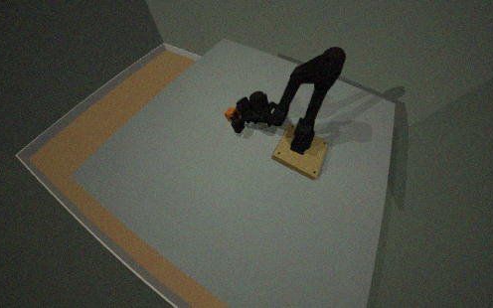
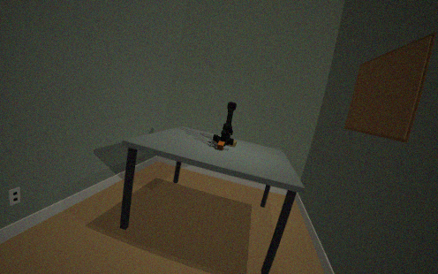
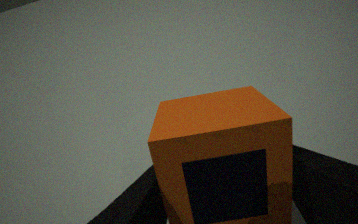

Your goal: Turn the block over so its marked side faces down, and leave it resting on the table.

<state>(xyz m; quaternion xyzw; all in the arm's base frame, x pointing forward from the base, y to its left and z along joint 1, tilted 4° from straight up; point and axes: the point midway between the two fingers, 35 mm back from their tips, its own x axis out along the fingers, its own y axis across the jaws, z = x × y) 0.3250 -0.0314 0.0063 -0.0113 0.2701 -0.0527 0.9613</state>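
Right now my gripper tip is 1 cm past the block.
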